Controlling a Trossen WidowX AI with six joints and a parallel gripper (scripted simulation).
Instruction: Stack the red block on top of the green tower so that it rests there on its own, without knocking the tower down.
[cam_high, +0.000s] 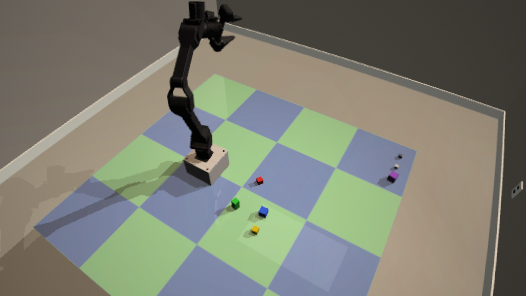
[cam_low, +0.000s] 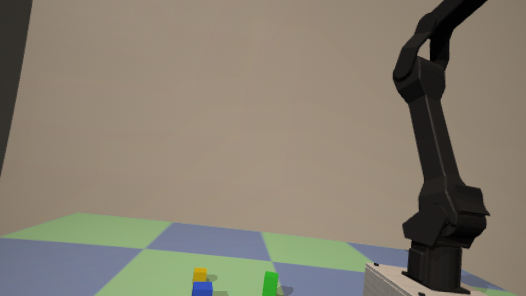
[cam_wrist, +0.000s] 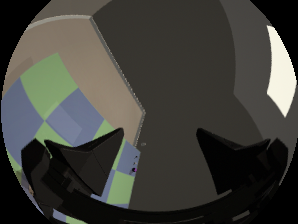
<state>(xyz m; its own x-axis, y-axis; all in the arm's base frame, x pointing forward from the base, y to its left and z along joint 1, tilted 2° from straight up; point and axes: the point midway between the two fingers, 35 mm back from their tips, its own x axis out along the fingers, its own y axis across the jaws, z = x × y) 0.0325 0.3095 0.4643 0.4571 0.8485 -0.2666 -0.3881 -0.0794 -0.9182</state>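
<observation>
The red block lies 220 mm ahead of my gripper tip, 300 mm to the right of it and 550 mm below it. Also, from my gripper tip: small yellow block 310 mm ahead, 530 mm to the right, 550 mm below; purple block 790 mm ahead, 40 mm to the right, 550 mm below; blue block 300 mm ahead, 440 mm to the right, 550 mm below.
</observation>
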